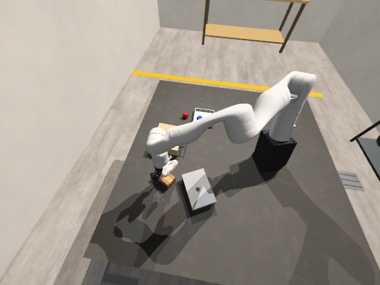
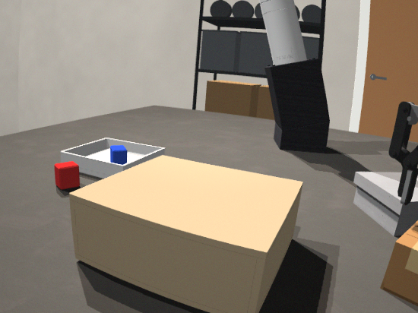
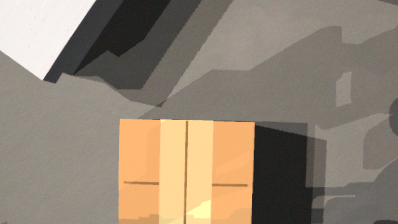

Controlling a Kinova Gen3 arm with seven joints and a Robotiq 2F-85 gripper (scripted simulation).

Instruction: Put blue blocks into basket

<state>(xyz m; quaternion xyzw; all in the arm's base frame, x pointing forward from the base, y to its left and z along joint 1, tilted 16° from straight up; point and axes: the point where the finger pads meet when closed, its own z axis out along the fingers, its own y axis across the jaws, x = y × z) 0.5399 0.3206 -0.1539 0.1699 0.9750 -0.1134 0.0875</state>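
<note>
My gripper is now 5 cm above the brown box. From my hand the other things lie so: grey metal box: 20 cm behind, 6 cm below; lid: 20 cm behind, 4 cm below; drawer: 6 cm ahead, 24 cm to the right, 5 cm below.
</note>
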